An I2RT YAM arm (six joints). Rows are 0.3 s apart.
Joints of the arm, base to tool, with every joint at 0 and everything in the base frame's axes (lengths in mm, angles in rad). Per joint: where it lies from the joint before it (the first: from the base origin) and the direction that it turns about. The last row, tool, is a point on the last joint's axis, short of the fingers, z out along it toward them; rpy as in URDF.
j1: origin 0.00 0.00 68.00 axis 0 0 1
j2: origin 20.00 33.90 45.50 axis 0 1 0
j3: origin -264.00 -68.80 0.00 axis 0 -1 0
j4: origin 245.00 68.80 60.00 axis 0 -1 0
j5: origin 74.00 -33.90 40.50 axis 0 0 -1
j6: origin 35.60 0.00 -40.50 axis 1 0 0
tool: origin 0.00 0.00 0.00 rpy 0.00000 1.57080 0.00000
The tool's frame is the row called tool.
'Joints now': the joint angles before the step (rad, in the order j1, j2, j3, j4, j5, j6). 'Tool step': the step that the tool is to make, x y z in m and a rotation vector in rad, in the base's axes. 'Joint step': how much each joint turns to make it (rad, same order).
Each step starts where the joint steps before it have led.
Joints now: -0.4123 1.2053 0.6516 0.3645 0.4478 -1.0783
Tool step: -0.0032 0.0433 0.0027 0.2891 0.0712 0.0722
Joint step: 0.1525 -0.0792 0.0832 -0.4511 -0.0069 0.2896
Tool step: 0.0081 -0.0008 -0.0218 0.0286 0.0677 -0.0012
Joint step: 0.0051 0.0676 -0.0200 0.0092 0.0003 0.0135
